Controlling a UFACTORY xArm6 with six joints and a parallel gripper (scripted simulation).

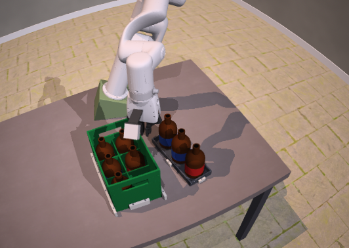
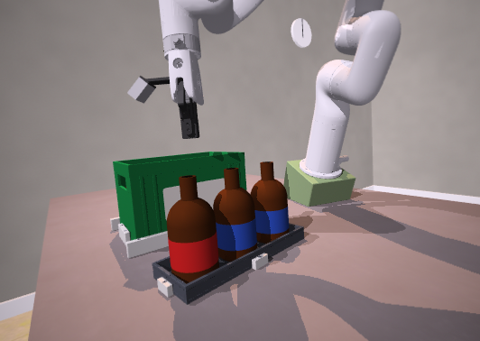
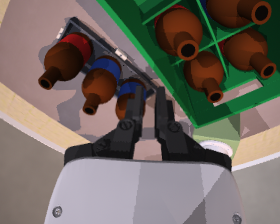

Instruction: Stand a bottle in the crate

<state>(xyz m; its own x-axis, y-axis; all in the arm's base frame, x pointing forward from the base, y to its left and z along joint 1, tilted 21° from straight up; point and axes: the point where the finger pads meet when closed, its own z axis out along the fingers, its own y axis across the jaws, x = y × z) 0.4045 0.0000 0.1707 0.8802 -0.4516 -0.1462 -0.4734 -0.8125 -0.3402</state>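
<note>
Now: the dark tray 30 mm behind my hand, 140 mm to the left of it and 230 mm below it. Also, from my hand: green crate 10 mm ahead, 100 mm to the right, 150 mm below.
</note>
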